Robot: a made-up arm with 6 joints. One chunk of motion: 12 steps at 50 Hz.
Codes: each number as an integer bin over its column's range. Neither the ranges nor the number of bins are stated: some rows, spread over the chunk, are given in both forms.
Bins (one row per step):
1: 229 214 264 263 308 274
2: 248 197 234 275 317 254
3: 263 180 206 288 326 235
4: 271 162 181 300 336 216
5: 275 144 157 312 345 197
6: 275 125 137 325 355 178
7: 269 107 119 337 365 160
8: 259 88 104 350 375 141
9: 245 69 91 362 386 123
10: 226 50 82 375 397 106
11: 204 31 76 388 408 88
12: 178 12 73 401 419 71
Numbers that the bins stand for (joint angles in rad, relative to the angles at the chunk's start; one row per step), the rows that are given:
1: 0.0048 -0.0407 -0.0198 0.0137 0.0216 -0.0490
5: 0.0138 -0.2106 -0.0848 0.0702 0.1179 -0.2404
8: 0.0107 -0.3465 -0.1169 0.1141 0.1960 -0.3796
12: -0.0052 -0.5309 -0.1357 0.1730 0.3105 -0.5535
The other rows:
2: 0.0085 -0.0820 -0.0380 0.0275 0.0451 -0.0987
3: 0.0115 -0.1232 -0.0550 0.0425 0.0685 -0.1459
4: 0.0130 -0.1669 -0.0702 0.0564 0.0945 -0.1932
6: 0.0138 -0.2567 -0.0969 0.0852 0.1440 -0.2876
7: 0.0126 -0.3004 -0.1078 0.0991 0.1700 -0.3323
9: 0.0079 -0.3926 -0.1248 0.1280 0.2247 -0.4243
10: 0.0042 -0.4387 -0.1303 0.1430 0.2533 -0.4666
11: -0.0001 -0.4848 -0.1339 0.1580 0.2819 -0.5113

